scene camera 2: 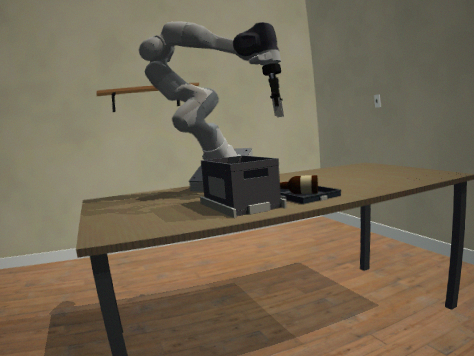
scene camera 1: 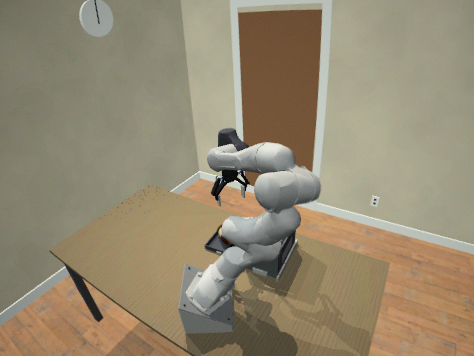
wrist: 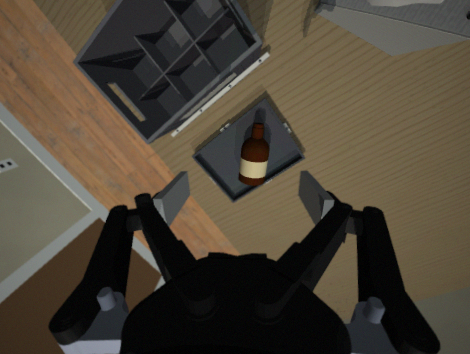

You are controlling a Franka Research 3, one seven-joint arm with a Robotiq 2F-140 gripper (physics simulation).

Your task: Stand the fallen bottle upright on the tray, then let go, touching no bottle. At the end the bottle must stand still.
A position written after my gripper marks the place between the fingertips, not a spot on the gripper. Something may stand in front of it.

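I can see my gripper (wrist: 243, 183). There is also a brown bottle (wrist: 255, 150) that I can see.
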